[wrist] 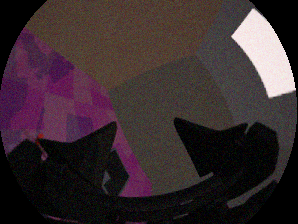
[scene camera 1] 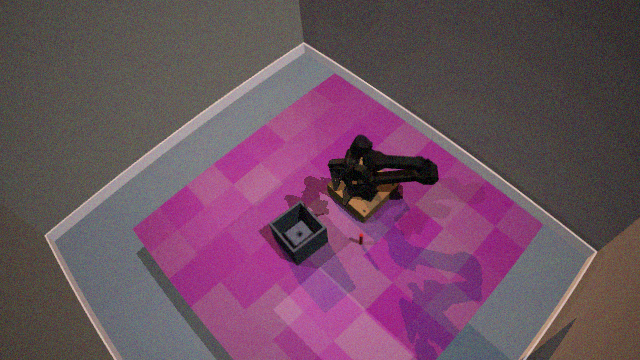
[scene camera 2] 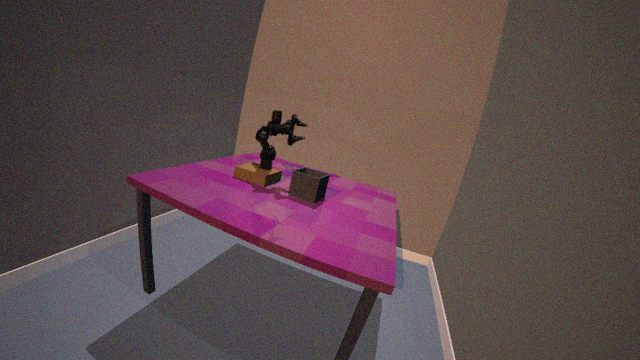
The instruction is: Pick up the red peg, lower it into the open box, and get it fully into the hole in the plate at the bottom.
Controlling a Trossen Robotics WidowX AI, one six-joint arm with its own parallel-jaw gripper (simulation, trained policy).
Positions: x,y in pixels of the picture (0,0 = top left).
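There's a dark box that I can see in scene camera 1 (pixel 299 211), in scene camera 2 (pixel 308 184) and in the wrist view (pixel 119 176) too.
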